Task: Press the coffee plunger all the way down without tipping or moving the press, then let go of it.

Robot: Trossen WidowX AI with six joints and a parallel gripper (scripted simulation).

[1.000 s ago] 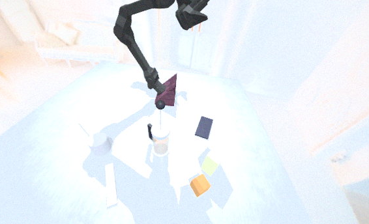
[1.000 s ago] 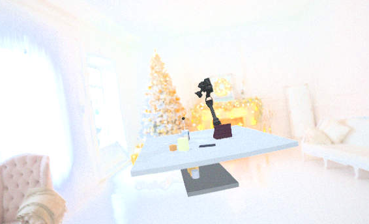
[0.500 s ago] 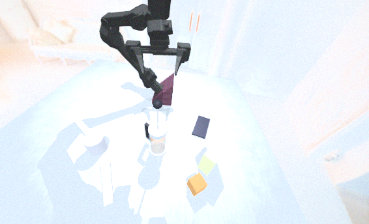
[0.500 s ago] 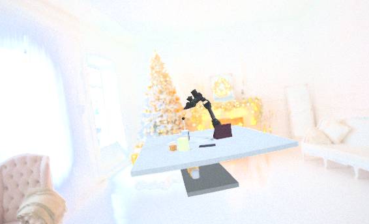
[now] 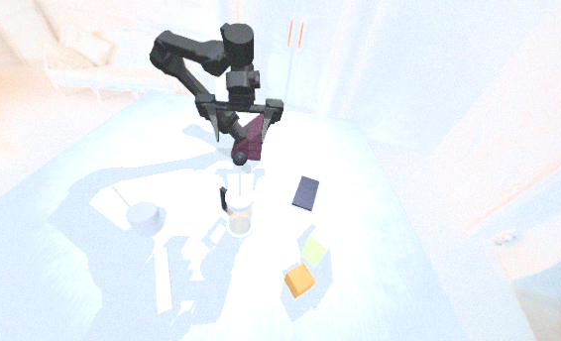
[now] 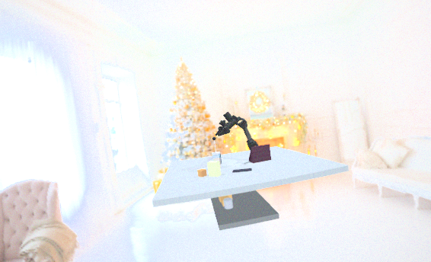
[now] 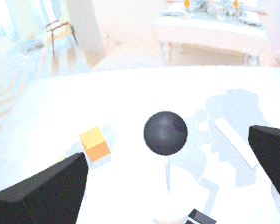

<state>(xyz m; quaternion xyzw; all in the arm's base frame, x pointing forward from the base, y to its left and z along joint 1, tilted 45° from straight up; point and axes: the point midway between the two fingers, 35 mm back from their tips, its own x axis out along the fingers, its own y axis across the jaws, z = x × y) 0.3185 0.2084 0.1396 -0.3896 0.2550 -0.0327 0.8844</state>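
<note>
Right now the coffee press is 160 mm below my gripper tip, 20 mm ahead of it and 10 mm to the right of it. Also, from my gripper tip: dark flat block (280 mm below, 220 mm to the left, 130 mm behind); then orange cube (260 mm below, 180 mm ahead, 170 mm to the left); then yellow-green block (230 mm to the left, 230 mm below, 90 mm ahead).
</note>
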